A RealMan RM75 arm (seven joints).
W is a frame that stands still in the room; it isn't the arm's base.
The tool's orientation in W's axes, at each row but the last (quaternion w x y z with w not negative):
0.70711 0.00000 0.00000 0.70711
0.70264 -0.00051 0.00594 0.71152
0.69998 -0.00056 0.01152 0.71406
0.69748 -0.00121 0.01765 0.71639
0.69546 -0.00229 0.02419 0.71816
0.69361 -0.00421 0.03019 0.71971
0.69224 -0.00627 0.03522 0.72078
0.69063 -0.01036 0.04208 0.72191
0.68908 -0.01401 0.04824 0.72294
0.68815 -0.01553 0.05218 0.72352
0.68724 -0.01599 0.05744 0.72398
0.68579 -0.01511 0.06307 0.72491
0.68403 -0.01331 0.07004 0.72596
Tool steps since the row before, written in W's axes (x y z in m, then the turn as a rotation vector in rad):
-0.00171 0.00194 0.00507 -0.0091 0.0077 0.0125
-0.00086 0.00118 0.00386 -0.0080 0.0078 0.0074
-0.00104 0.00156 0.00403 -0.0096 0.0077 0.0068
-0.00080 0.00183 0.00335 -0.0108 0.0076 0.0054
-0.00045 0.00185 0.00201 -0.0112 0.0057 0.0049
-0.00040 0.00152 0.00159 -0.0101 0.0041 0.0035
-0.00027 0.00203 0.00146 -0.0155 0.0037 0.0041
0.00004 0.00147 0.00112 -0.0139 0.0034 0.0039
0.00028 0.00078 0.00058 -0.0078 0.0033 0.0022
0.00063 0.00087 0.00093 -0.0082 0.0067 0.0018
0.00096 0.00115 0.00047 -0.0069 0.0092 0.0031
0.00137 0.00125 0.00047 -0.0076 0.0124 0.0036
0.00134 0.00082 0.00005 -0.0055 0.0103 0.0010
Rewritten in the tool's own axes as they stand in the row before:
0.00194 0.00171 0.00507 0.0077 0.0091 0.0125
0.00116 0.00087 0.00386 0.0078 0.0080 0.0074
0.00151 0.00107 0.00404 0.0078 0.0096 0.0068
0.00176 0.00083 0.00338 0.0077 0.0107 0.0054
0.00179 0.00045 0.00206 0.0059 0.0112 0.0048
0.00146 0.00040 0.00165 0.0043 0.0101 0.0033
0.00195 0.00025 0.00157 0.0041 0.0155 0.0037
0.00138 -0.00005 0.00123 0.0037 0.0139 0.0035
0.00071 -0.00029 0.00066 0.0035 0.0077 0.0021
0.00074 -0.00062 0.00104 0.0069 0.0080 0.0020
0.00104 -0.00098 0.00064 0.0092 0.0066 0.0037
0.00111 -0.00140 0.00069 0.0124 0.0072 0.0045
0.00072 -0.00137 0.00025 0.0104 0.0050 0.0018

